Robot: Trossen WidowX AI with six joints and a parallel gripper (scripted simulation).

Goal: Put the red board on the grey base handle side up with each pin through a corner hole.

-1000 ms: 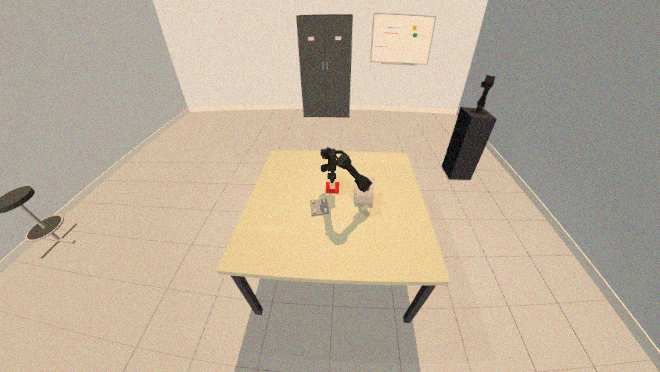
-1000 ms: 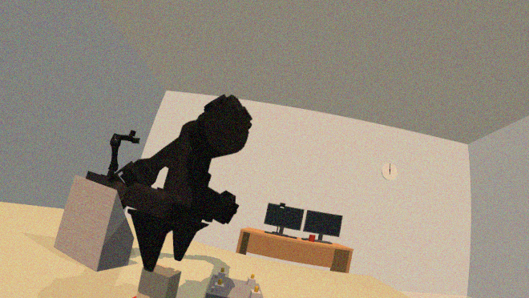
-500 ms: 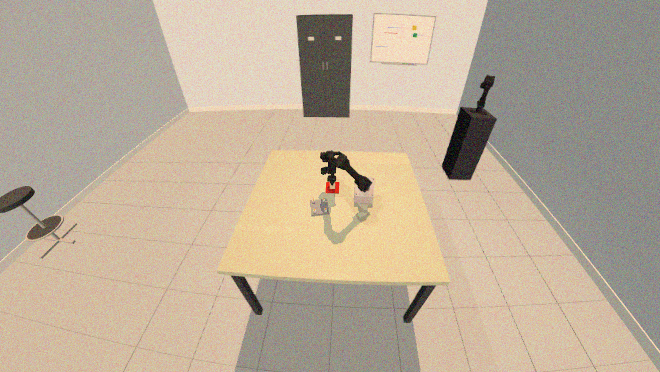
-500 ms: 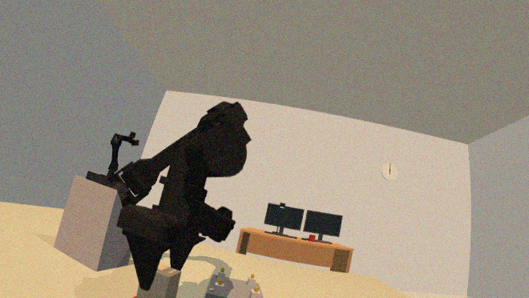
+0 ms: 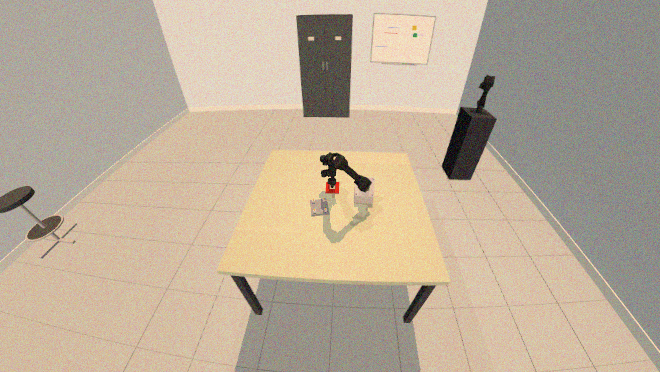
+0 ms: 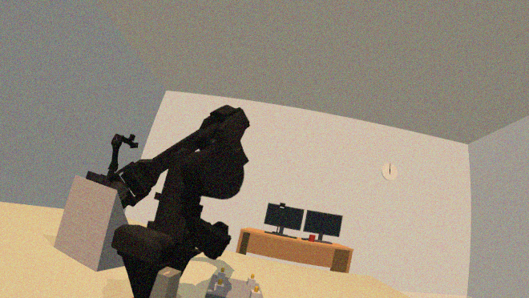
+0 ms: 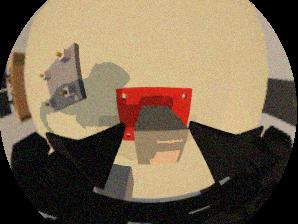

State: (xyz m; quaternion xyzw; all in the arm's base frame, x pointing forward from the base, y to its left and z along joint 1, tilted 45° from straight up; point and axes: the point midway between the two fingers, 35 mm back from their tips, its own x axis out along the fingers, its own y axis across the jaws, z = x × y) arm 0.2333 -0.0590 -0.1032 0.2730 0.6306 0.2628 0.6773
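Now: gripper tip 80 mm short of the grey base, 220 mm to the right of it and 30 mm above it. From my gripper tip the other things lie so: red board: 10 mm below.
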